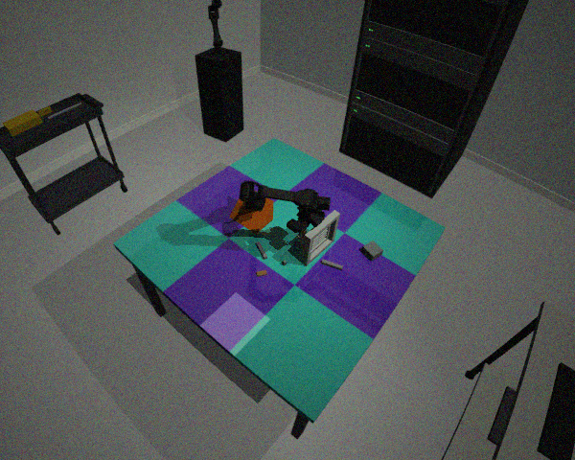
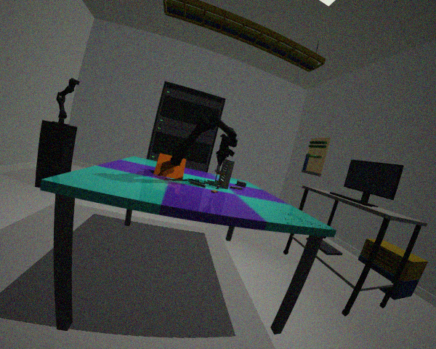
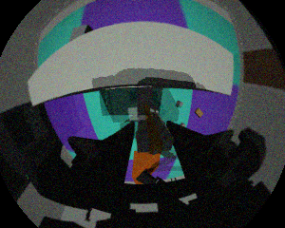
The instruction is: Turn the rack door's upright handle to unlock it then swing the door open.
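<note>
The upright handle is 10 mm behind my gripper tip and 30 mm below it. The rest, counted from my gripper tip: small tan block 80 mm behind, 230 mm to the right, 140 mm below; small cube 20 mm behind, 120 mm to the right, 140 mm below; grey box 320 mm ahead, 180 mm to the left, 130 mm below.
</note>
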